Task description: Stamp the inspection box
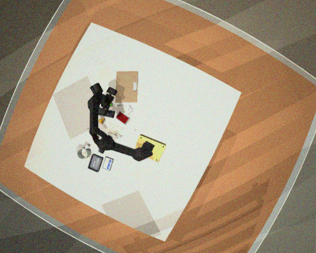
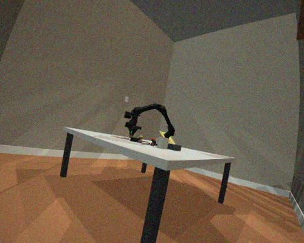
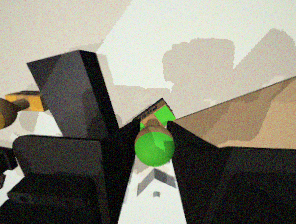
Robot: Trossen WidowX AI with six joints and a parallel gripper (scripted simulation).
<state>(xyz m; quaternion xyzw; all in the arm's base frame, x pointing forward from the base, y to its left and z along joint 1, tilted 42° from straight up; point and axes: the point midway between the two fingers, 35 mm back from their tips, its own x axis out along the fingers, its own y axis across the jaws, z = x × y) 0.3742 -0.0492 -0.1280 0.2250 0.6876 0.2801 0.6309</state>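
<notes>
Now: the red ink pad 120 mm behind my gripper tip, 50 mm to the left of it and 40 mm below it. Also, from my gripper tip: yellow-knobbed stamp (140 mm to the left, 30 mm below); then lined paper slip (150 mm to the left, 110 mm behind, 50 mm below); then dark grey block (80 mm to the left, 30 mm below).
</notes>
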